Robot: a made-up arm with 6 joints. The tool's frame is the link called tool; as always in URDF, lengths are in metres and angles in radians. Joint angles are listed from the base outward. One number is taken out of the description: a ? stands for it. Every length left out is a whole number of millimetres.
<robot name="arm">
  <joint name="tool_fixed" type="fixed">
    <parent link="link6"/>
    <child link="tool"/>
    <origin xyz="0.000 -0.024 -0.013" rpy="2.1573 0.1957 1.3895"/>
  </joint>
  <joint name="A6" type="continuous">
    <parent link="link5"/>
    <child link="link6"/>
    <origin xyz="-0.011 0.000 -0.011" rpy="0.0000 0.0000 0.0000"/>
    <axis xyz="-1 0 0"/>
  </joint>
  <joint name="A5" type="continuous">
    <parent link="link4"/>
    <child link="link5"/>
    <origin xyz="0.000 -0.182 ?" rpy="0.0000 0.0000 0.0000"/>
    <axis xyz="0 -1 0"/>
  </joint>
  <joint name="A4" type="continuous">
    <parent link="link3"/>
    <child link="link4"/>
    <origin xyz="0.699 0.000 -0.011" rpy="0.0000 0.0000 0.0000"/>
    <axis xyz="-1 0 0"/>
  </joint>
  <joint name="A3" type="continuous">
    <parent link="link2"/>
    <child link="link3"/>
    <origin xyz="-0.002 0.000 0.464" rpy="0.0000 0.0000 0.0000"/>
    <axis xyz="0 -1 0"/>
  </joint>
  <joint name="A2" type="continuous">
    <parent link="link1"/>
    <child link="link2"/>
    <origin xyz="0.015 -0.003 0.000" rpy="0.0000 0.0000 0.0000"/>
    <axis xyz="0 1 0"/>
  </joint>
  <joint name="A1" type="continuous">
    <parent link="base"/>
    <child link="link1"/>
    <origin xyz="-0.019 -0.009 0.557" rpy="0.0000 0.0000 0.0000"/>
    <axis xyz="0 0 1"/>
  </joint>
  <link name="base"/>
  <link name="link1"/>
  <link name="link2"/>
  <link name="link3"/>
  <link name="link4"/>
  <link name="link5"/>
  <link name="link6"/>
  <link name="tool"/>
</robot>
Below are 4 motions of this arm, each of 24 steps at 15 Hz.
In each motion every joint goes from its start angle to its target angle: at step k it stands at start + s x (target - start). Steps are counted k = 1, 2, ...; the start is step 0. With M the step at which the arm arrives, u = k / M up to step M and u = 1 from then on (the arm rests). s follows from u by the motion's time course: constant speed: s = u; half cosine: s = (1 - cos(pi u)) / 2; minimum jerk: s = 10 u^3 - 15 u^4 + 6 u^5.
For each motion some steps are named. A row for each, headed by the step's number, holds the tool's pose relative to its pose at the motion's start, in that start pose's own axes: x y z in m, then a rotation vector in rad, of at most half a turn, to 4 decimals.
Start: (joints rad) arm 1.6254 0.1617 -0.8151 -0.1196 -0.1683 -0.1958
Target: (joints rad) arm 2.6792 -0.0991 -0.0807 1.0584 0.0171 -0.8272
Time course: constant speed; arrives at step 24
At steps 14, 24:
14: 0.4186 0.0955 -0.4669 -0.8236 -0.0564 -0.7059
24: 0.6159 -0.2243 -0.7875 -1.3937 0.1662 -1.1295

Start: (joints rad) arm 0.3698 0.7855 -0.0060 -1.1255 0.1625 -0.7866
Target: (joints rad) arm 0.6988 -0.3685 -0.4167 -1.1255 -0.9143 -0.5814
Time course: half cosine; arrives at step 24
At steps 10, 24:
10: 0.1195 -0.1740 -0.1194 0.4270 -0.0945 -0.2270
24: 0.1539 -0.3915 -0.3709 1.0823 -0.3289 -0.7757

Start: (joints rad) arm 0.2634 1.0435 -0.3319 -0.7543 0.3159 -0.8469
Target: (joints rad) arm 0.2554 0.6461 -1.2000 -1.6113 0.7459 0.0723
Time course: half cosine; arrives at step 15
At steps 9, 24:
9: -0.2718 -0.2028 -0.1419 -0.3030 -0.4292 0.1203
24: -0.3873 -0.3176 -0.2333 -0.4179 -0.7862 0.2061

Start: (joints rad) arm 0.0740 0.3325 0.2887 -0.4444 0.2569 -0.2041
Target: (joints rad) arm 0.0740 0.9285 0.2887 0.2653 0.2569 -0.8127
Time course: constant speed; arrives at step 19
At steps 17, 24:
17: -0.1896 -0.2385 0.2283 0.5100 -0.1518 -0.1109
24: -0.2107 -0.2745 0.2478 0.5770 -0.1680 -0.1196

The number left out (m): -0.024
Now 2 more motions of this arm.
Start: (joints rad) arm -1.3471 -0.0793 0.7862 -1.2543 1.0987 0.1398
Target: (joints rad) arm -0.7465 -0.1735 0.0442 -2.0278 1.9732 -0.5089
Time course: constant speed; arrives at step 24
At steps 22, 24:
22: -0.1694 -0.3008 -0.5038 -0.1985 -0.7974 0.6118
24: -0.1774 -0.3030 -0.5590 -0.2471 -0.8579 0.5874

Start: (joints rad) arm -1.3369 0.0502 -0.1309 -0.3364 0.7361 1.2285
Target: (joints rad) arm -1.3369 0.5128 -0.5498 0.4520 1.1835 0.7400
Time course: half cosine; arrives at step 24
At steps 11, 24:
11: 0.1171 -0.1524 -0.0314 -0.1625 0.1687 -0.1628
24: 0.2220 -0.3415 -0.1302 -0.3660 0.6375 -0.2583

